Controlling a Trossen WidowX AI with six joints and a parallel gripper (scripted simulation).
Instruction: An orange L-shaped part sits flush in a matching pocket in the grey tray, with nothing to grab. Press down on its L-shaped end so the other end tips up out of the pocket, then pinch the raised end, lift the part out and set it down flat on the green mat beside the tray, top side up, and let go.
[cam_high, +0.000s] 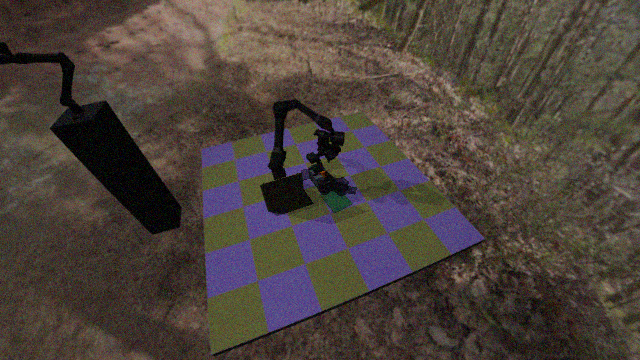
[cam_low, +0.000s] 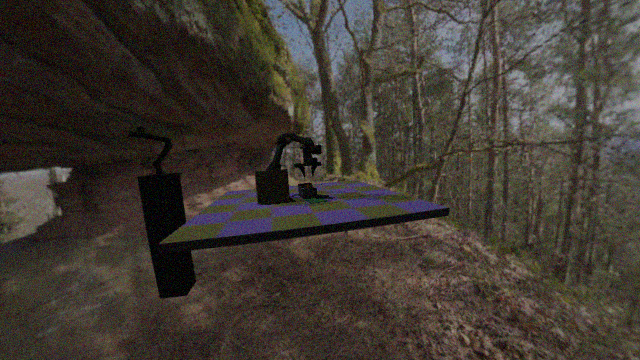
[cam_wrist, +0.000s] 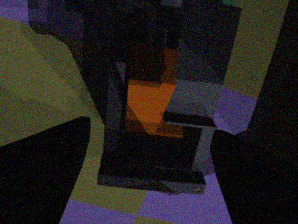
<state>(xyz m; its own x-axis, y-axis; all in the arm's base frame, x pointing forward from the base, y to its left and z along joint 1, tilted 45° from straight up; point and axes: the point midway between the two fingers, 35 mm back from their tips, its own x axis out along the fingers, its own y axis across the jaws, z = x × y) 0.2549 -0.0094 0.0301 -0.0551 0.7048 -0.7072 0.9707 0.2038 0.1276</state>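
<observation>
My gripper tip is 20 mm past the orange L-shaped part, 30 mm to the right of it and 100 mm above it. Round my gripper tip: green mat: 20 mm ahead, 150 mm to the right, 160 mm below.
</observation>
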